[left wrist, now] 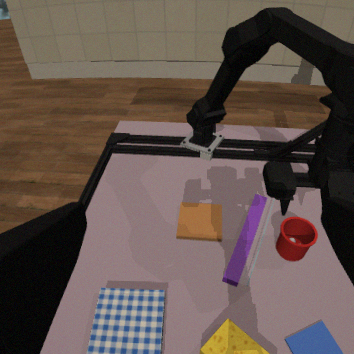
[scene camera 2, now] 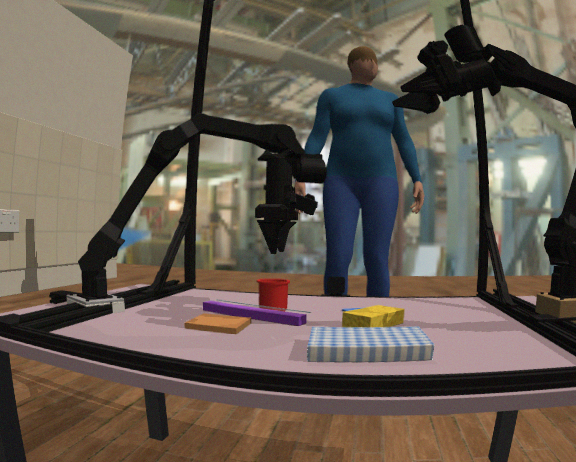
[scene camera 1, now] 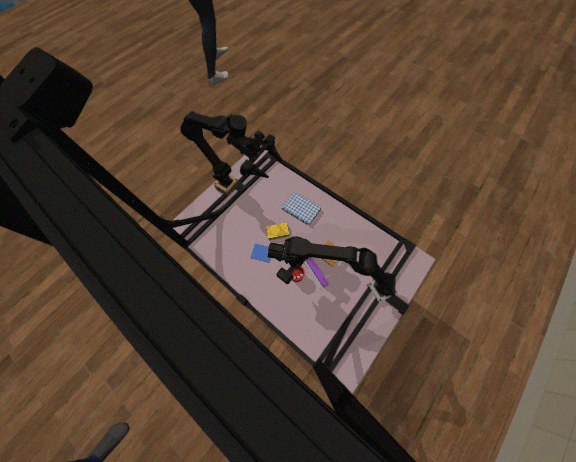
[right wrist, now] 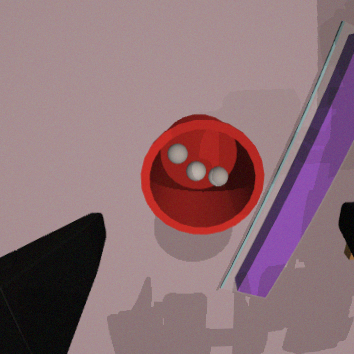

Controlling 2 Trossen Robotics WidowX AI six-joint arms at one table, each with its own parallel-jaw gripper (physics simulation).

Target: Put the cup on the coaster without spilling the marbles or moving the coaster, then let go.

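Frame: origin at the left arm's base, x ahead, y left, z up, level; centimetres.
Where they show: left gripper, between the fingertips: (left wrist: 205, 211) (scene camera 2: 396, 97) (scene camera 1: 275, 169); right gripper, between the fingertips: (left wrist: 307, 214) (scene camera 2: 277, 252) (scene camera 1: 295, 267) (right wrist: 222, 219); left arm's base, origin of its link: (scene camera 2: 566, 295) (scene camera 1: 225, 181); right arm's base, origin of its link: (left wrist: 202, 138) (scene camera 2: 94, 296) (scene camera 1: 382, 288).
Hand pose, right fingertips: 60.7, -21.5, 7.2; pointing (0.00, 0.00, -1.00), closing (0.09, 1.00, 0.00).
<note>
Things, the pixels of their centre, and the offset from my right fingertips, as dx, dy, dz. "pt": a spot on its surface instead.
- red cup, middle of its body: (right wrist: 199, 163) (scene camera 2: 273, 295) (left wrist: 293, 240) (scene camera 1: 296, 274) +0.9, -0.5, -9.6
- thin blue square, a spot on its surface: (left wrist: 315, 341) pt -18.1, -0.1, -12.6
- purple bar, middle of its body: (right wrist: 297, 179) (scene camera 2: 253, 311) (left wrist: 251, 235) (scene camera 1: 310, 265) +4.0, +7.4, -12.0
- orange block, middle of its body: (scene camera 2: 218, 323) (left wrist: 199, 220) (scene camera 1: 330, 253) +8.9, +18.3, -12.5
- yellow sponge, middle of its body: (scene camera 2: 374, 317) (scene camera 1: 277, 231) -20.1, +13.6, -11.5
- blue checked block, middle of its body: (scene camera 2: 369, 343) (left wrist: 125, 341) (scene camera 1: 301, 208) -17.2, +32.1, -11.8
The red cup (scene camera 1: 298, 274) (scene camera 2: 273, 296) (left wrist: 291, 250) (right wrist: 200, 207) stands upright on the table, with white marbles (right wrist: 196, 171) on its floor. A thin blue square (scene camera 1: 259, 253) (left wrist: 315, 341), which looks like the coaster, lies flat, apart from the cup; in scene camera 2 a sliver of it shows behind the sponge. My right gripper (scene camera 2: 278, 250) (right wrist: 222, 219) is open and empty, pointing down above the cup's area; in the right wrist view the cup shows between and a little beyond the fingertips. My left gripper (scene camera 2: 398, 96) (left wrist: 205, 211) is open and empty, high at the table's other end.
A purple bar (scene camera 1: 317, 272) (scene camera 2: 254, 313) (left wrist: 245, 240) (right wrist: 295, 200) with a thin clear panel along it lies close beside the cup. Beyond it is an orange block (scene camera 2: 218, 323) (left wrist: 200, 221). A yellow sponge (scene camera 1: 278, 230) (scene camera 2: 372, 316) and a blue checked block (scene camera 1: 301, 207) (scene camera 2: 370, 345) (left wrist: 129, 320) lie farther left.
</note>
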